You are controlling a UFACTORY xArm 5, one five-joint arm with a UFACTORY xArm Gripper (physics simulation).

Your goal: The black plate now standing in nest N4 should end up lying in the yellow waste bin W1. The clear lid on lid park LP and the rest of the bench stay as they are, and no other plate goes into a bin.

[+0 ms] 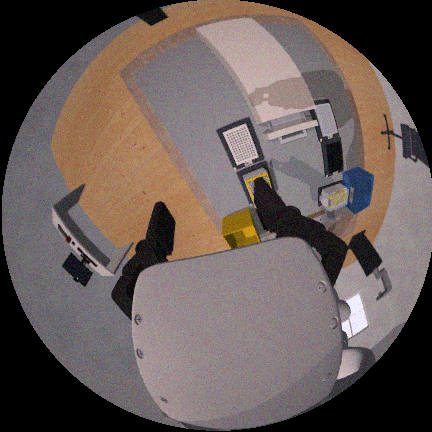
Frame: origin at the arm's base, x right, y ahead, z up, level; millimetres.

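Seen in the pictures: gripper, fingertip midpoint: (210, 200).
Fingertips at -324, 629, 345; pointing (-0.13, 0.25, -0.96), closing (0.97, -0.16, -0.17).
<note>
Pixels of each thing's top centre, then the offset from my fingertips to it, as dx, dy, dz. "*": a spot on its surface instead.
- black plate, middle of its top: (336, 157) +467, -128, -352
- yellow waste bin, middle of its top: (243, 243) -30, -364, -258
- nest with a yellow outline, surface spot: (248, 190) * +46, -152, -309
- white gridded plate, middle of its top: (241, 144) +71, +5, -352
- lid, middle of its top: (327, 118) +440, +37, -352
- large white instrument, middle of its top: (258, 54) +224, +285, -295
- blue bin, middle of its top: (365, 195) +612, -299, -258
- clear box, middle of its top: (339, 200) +457, -311, -301
A black plate (333, 156) stands in a dark nest at the right, between a nest with a pale grey plate or lid and a dark-framed holder. The yellow waste bin (240, 226) stands just beyond the gripper's body; its lower part is hidden by that body. My gripper (210, 200) is open and empty, its two black fingers wide apart high above the bench, with the black plate off to the right of them. The right finger partly covers a nest with a yellow outline (248, 190). I cannot tell for certain which item is the clear lid; nest labels are unreadable.
A white gridded plate (242, 143) sits in a nest at the centre. A pale grey plate or lid (326, 119) lies behind the black plate. A large white instrument (250, 55) with a drawer stands at the back. A blue bin (361, 190) stands right, beside a clear box (334, 196) with yellow.
</note>
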